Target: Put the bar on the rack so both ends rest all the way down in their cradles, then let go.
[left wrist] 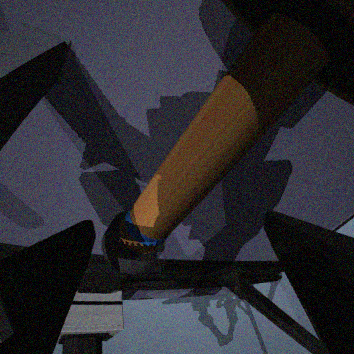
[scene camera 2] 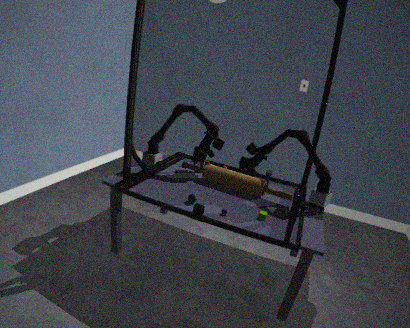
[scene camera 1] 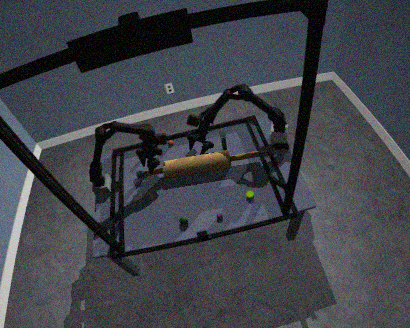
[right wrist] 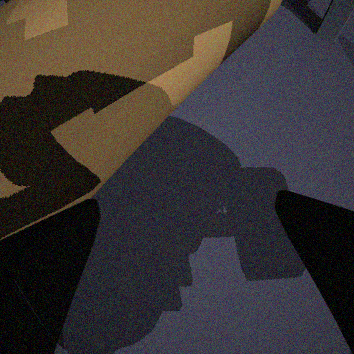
Scene:
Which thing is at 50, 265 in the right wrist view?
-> My right gripper.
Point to a bar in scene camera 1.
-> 220, 160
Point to a bar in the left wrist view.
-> At 286, 52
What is my left gripper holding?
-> Nothing.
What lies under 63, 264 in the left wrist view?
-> My left gripper.

